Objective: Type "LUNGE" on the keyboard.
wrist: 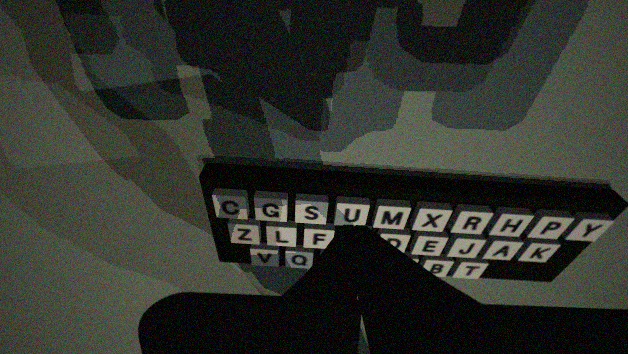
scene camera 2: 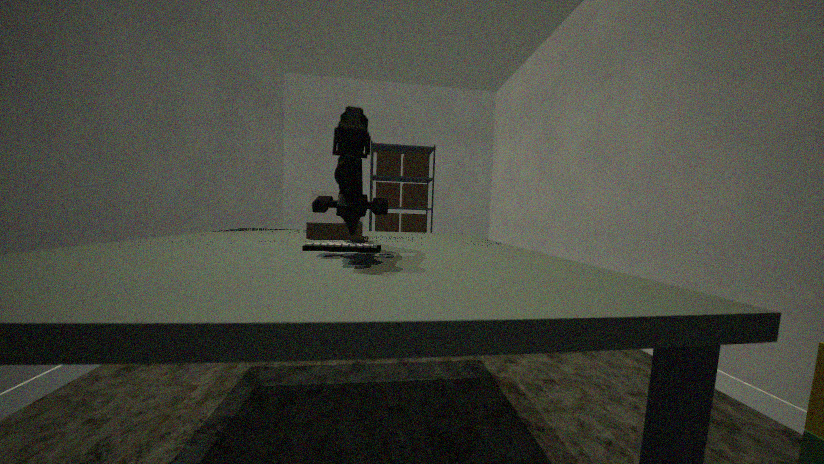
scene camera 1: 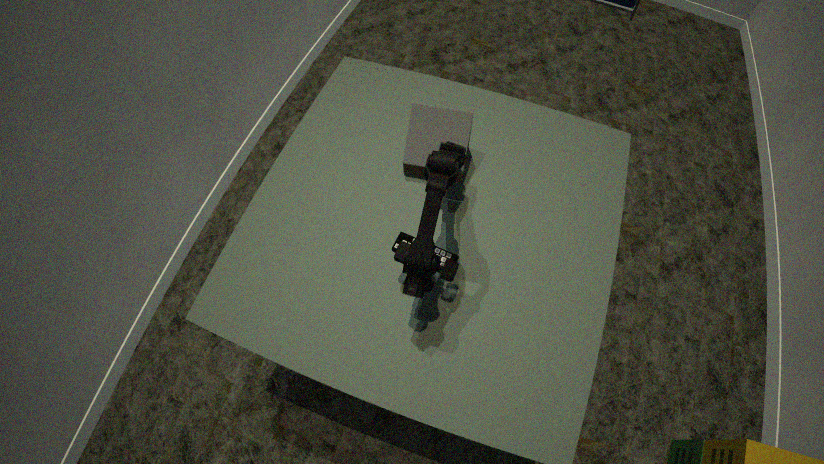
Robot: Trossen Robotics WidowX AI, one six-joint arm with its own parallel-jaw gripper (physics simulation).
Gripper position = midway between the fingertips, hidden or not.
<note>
In view: the gripper (scene camera 2: 352,234) and a black keyboard (wrist: 268,216).
The gripper is seen too in the wrist view (wrist: 352,236).
</note>
